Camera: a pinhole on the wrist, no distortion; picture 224 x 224 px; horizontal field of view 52.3 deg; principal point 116.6 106.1 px. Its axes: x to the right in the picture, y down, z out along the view. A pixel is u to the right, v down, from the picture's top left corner.
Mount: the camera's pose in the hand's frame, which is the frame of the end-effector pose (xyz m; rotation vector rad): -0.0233 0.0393 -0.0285 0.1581 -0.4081 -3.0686
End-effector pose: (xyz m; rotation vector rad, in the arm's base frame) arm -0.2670 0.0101 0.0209 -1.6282 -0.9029 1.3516
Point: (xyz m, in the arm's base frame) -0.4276 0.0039 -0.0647
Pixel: 63 125
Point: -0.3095 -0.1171 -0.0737
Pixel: outside the picture
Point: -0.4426 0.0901 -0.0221
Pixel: outside the picture
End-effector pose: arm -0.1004 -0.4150 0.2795 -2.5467 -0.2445 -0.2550
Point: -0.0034 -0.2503 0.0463
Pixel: 30 198
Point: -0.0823 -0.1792 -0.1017
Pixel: 104 185
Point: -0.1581 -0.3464 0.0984
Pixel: 169 182
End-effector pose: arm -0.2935 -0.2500 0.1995 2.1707 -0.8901 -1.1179
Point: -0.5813 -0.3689 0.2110
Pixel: 105 66
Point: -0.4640 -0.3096 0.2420
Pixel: 126 58
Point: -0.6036 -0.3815 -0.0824
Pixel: 25 206
